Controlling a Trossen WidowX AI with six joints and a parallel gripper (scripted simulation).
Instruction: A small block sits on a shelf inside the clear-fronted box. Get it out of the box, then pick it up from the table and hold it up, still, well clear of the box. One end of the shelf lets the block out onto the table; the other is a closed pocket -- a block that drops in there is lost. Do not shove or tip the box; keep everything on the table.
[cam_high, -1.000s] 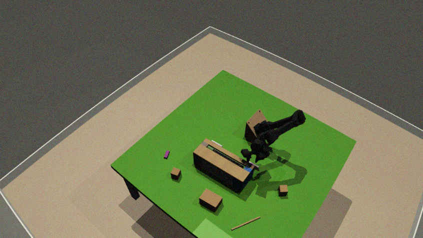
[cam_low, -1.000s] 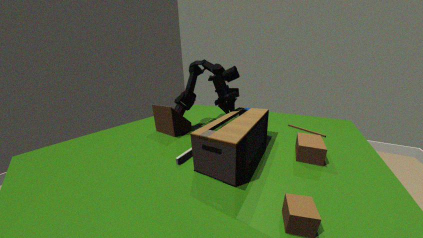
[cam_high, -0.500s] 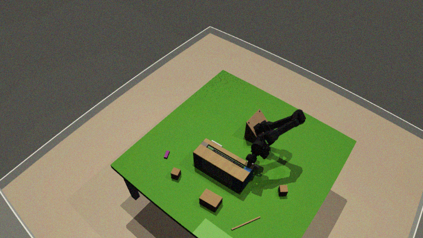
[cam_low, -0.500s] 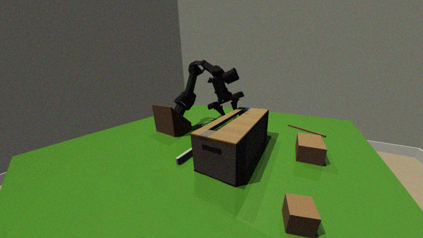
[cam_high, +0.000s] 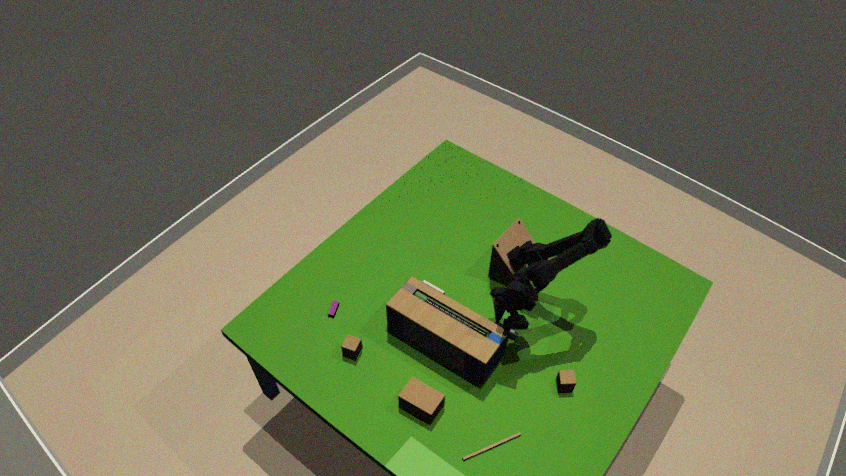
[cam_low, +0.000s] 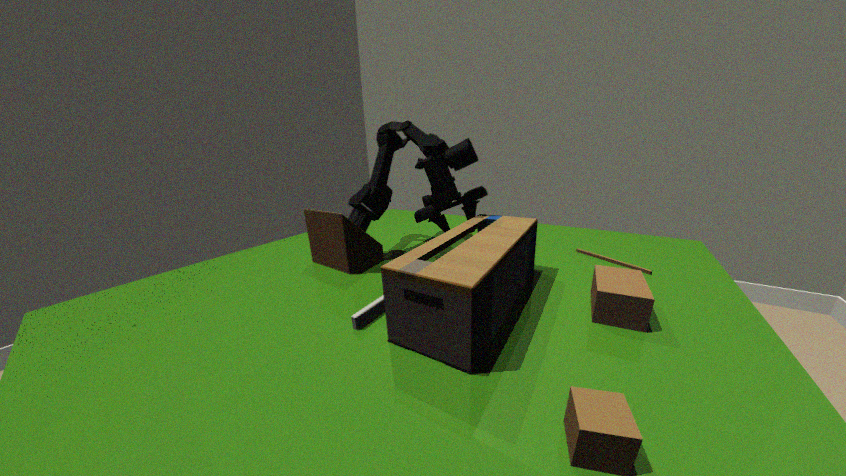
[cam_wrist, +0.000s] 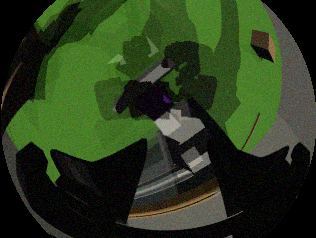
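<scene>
My gripper tip is now 6 cm above the purple block and 2 cm past it. Round my gripper tip: long box 14 cm to the right, 8 cm ahead, 2 cm below; then thin stick 30 cm ahead, 24 cm to the left, 8 cm below.
</scene>
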